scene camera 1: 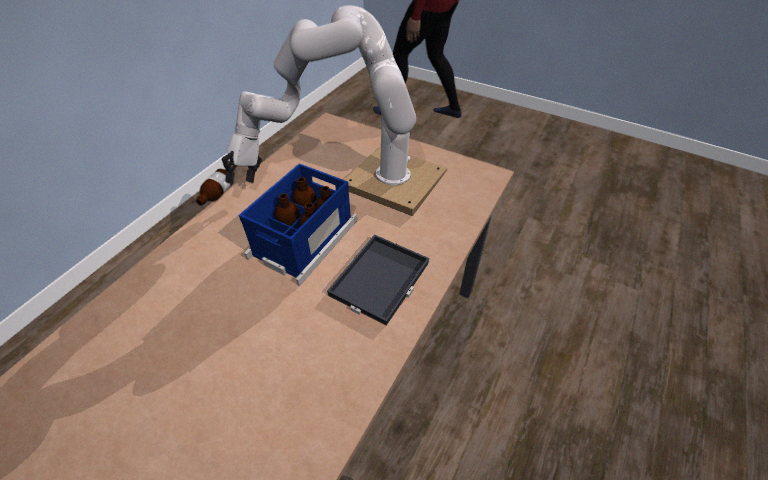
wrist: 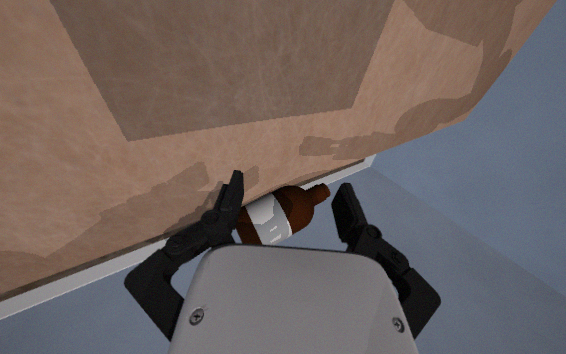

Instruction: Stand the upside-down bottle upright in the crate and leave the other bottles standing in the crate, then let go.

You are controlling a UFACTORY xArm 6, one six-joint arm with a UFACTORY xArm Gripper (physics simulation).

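Places are measured from the arm's base along level axes (x up, y ahead, z left), in millimetres.
Pixels of known places: gripper, fingertip midpoint: (scene camera 1: 239, 182) (wrist: 290, 187); arm's base, origin of the base link: (scene camera 1: 393, 174).
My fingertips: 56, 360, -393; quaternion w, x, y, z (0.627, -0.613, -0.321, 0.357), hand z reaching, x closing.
Ahead of a thing's pixels: the offset from my fingertips to its top centre, as dx, dy, dz. "*": to the spot under its first point. Level surfaces: height alone.
A brown bottle with a white label @(-9, +40, -108) (scene camera 1: 212, 187) (wrist: 299, 210) lies tilted on its side past the table's wall-side edge, its neck pointing away from the arm. The table edge hides part of it in the wrist view; whether it rests on anything cannot be told. My gripper (scene camera 1: 240, 174) (wrist: 290, 187) is open and empty, above that edge, with the bottle beyond its fingers and apart from them in the scene view. The blue crate @(+94, +42, +295) (scene camera 1: 265, 247) stands on the table, with several brown bottles @(+82, +44, +248) (scene camera 1: 285, 211) @(+82, -44, +247) (scene camera 1: 304, 193) upright inside, necks up. The crate walls hide their lower parts.
White rails @(-51, +40, +394) (scene camera 1: 326, 249) border the crate's base. A dark shallow tray @(* -76, +64, +576) (scene camera 1: 375, 278) lies beside it on the table @(dx -80) (scene camera 1: 226, 362). The arm stands on a wooden plate (scene camera 1: 425, 181). The blue wall (scene camera 1: 101, 113) runs close along the table's far-left edge. A person (scene camera 1: 438, 50) stands behind the table.
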